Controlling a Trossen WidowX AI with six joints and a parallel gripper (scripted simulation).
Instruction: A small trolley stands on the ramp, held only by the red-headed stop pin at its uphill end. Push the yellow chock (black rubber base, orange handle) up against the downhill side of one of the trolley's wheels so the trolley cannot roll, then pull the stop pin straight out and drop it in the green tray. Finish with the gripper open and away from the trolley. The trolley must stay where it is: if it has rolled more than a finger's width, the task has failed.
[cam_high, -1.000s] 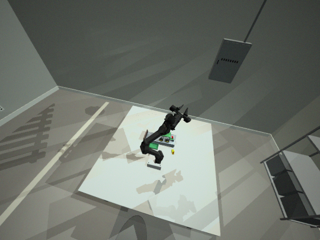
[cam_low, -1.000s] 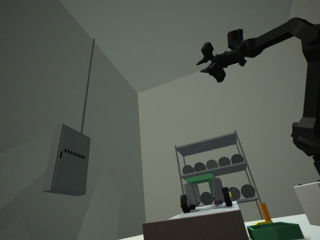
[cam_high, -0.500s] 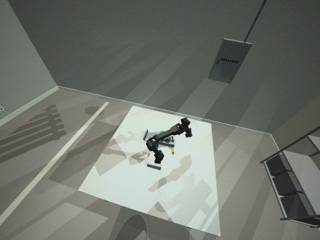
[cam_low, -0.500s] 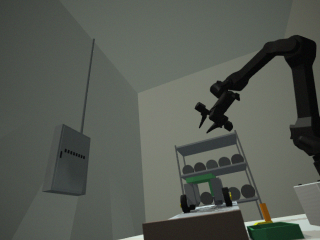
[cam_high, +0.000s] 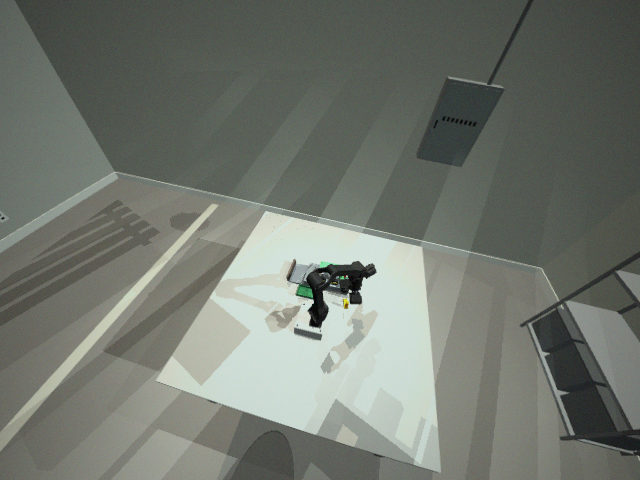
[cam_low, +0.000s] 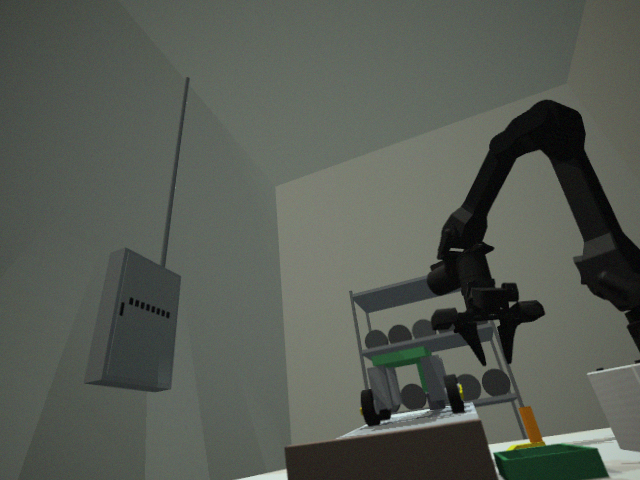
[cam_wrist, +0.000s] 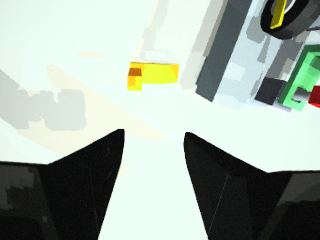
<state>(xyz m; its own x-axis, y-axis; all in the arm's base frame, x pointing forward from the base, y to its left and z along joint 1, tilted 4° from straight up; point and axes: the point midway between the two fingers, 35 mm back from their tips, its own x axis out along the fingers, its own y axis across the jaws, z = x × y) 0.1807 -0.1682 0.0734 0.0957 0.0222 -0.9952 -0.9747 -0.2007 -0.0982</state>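
Right now the yellow chock is 12 cm below my gripper tip and 2 cm to the left of it. Also, from my gripper tip: red-headed stop pin (11 cm ahead, 5 cm to the left, 1 cm below); then green-topped trolley (15 cm to the left, 14 cm ahead, 3 cm below); then grey ramp (15 cm to the left, 14 cm ahead, 9 cm below).
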